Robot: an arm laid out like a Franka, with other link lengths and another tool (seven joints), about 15 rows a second.
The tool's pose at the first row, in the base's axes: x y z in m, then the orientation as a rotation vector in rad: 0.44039 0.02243 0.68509 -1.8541 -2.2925 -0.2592
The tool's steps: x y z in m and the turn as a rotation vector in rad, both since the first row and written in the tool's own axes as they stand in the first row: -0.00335 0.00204 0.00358 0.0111 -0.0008 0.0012; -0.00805 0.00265 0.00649 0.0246 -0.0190 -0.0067; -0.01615 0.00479 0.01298 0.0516 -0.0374 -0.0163; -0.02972 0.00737 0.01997 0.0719 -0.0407 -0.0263; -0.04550 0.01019 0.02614 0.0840 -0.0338 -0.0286; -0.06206 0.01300 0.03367 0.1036 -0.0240 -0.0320; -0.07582 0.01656 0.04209 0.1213 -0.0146 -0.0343
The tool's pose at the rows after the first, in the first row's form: 0.44296 0.02057 0.68083 -1.8506 -2.2886 -0.2451; 0.44443 0.01697 0.67686 -1.8453 -2.3041 -0.2143; 0.44798 0.01135 0.66860 -1.8313 -2.3169 -0.1674; 0.45307 0.00077 0.65851 -1.8120 -2.3220 -0.1419; 0.45888 -0.01206 0.64867 -1.7998 -2.3158 -0.1343; 0.46479 -0.02529 0.63732 -1.7813 -2.3062 -0.1207; 0.47083 -0.03549 0.62582 -1.7651 -2.2964 -0.1089
